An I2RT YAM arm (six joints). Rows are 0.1 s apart.
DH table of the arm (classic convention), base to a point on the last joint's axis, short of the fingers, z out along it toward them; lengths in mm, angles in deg. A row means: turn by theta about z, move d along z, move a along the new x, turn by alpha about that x. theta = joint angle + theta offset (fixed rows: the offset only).
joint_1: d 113.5  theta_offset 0  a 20  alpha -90
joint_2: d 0  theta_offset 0  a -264  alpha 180
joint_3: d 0  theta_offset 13.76  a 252.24  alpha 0
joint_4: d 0  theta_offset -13.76  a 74  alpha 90
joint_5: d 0  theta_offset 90  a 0  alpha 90
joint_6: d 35.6  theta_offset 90  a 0  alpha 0
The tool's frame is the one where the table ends.
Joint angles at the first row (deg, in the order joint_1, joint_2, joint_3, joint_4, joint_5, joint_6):
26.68 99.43 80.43 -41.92 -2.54 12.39
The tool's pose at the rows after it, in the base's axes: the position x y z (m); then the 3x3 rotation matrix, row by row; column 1 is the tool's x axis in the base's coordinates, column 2 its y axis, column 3 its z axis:
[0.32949 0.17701 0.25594], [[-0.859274 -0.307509 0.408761], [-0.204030 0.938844 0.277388], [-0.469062 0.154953 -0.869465]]
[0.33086 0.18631 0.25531], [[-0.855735 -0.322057 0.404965], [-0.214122 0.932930 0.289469], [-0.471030 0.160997 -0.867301]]
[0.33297 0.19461 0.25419], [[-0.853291 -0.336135 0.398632], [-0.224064 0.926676 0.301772], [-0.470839 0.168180 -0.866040]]
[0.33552 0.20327 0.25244], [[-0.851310 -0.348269 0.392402], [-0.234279 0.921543 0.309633], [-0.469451 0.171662 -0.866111]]
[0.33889 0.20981 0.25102], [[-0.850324 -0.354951 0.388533], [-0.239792 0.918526 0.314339], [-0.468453 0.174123 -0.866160]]
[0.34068 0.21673 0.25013], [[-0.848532 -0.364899 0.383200], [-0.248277 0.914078 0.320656], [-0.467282 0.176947 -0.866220]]
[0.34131 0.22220 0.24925], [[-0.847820 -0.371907 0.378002], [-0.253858 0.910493 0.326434], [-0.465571 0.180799 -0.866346]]
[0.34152 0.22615 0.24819], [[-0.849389 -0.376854 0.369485], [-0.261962 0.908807 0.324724], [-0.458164 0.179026 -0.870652]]
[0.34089 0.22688 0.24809], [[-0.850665 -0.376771 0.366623], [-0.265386 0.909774 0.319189], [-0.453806 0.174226 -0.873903]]
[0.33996 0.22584 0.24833], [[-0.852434 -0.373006 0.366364], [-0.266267 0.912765 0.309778], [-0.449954 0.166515 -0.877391]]
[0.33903 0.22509 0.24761], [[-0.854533 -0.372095 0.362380], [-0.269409 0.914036 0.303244], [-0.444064 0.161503 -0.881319]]
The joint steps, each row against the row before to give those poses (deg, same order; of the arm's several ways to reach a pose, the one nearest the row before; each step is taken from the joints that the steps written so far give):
1.27 1.23 1.55 0.06 -0.52 0.49
1.13 1.17 1.21 0.19 -0.16 0.37
0.90 1.28 1.30 0.10 -0.35 0.21
0.89 1.49 1.47 0.00 -0.12 0.21
0.56 1.42 1.48 -0.09 -0.07 0.17
0.69 1.17 1.33 -0.17 -0.13 0.13
0.59 0.80 0.86 -0.09 -0.15 0.22
0.45 0.72 0.82 -0.61 0.04 0.05
0.16 0.10 0.19 -0.44 0.25 0.00
-0.01 -0.18 -0.10 -0.44 0.44 0.00
0.00 -0.09 -0.19 -0.36 0.19 -0.09

